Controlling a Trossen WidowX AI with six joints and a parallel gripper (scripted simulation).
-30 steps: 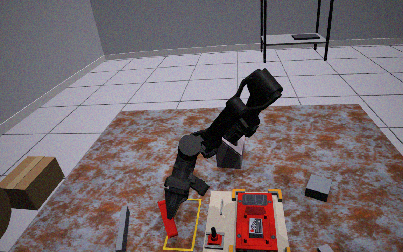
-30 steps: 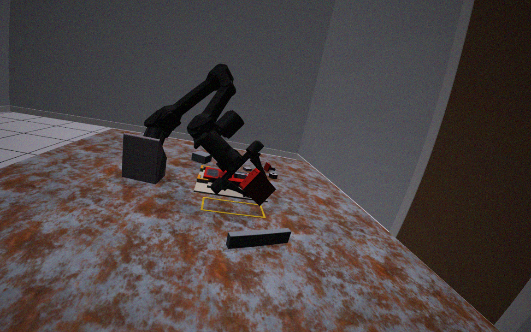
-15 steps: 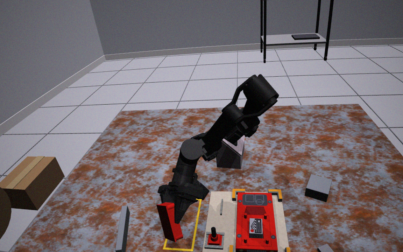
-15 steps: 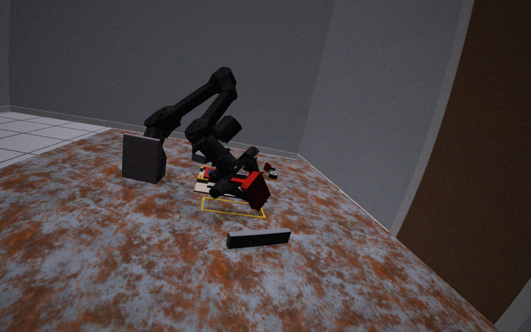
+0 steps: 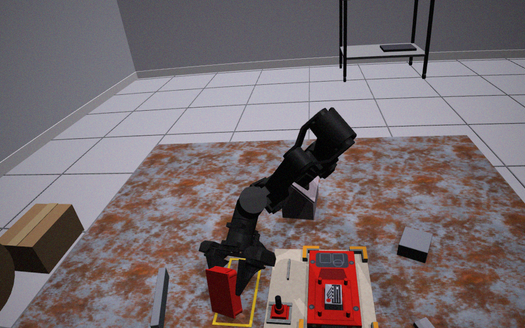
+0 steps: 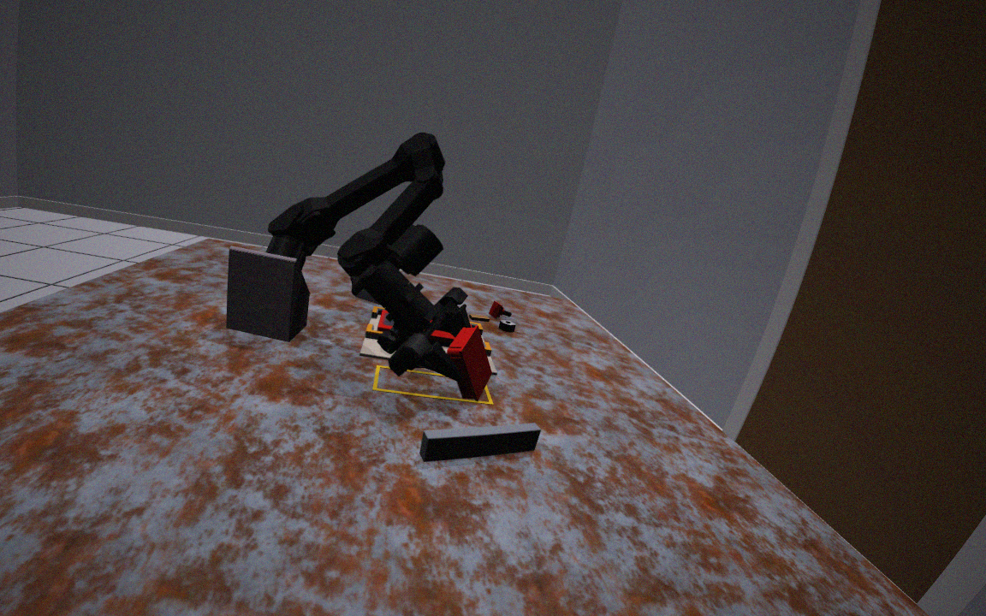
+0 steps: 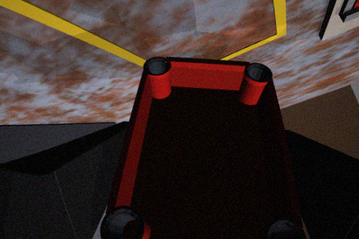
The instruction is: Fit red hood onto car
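Right now my gripper tip is 1 cm below the red hood. Also, from my gripper tip: engine block: 1 cm behind, 23 cm to the left, 3 cm below; jig: 4 cm behind, 21 cm to the left, 4 cm below.
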